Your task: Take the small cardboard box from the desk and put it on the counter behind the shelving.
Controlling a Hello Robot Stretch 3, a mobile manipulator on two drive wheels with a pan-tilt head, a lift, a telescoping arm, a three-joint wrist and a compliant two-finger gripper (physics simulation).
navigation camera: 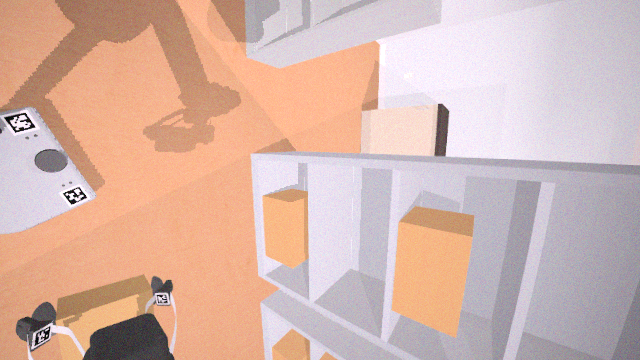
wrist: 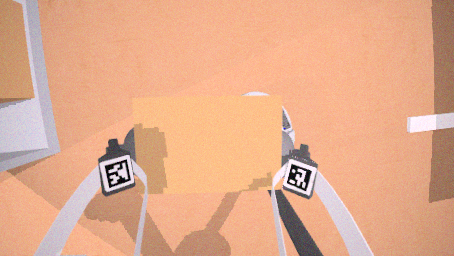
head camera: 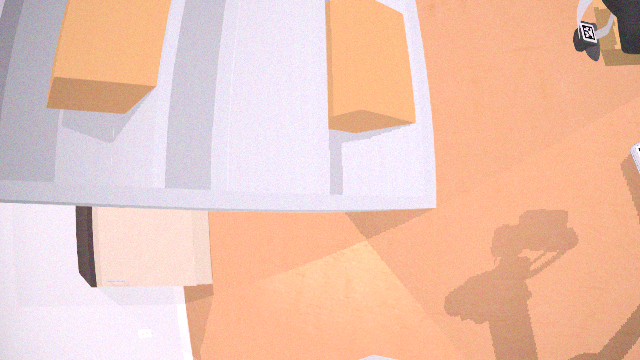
Path:
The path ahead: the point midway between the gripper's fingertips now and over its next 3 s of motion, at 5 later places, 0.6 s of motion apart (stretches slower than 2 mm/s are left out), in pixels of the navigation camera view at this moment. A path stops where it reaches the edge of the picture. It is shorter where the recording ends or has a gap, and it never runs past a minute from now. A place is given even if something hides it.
The gripper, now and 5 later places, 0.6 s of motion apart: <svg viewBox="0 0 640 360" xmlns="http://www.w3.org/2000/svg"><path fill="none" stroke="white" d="M105 298L118 289L156 262L192 238L221 217L246 200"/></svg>

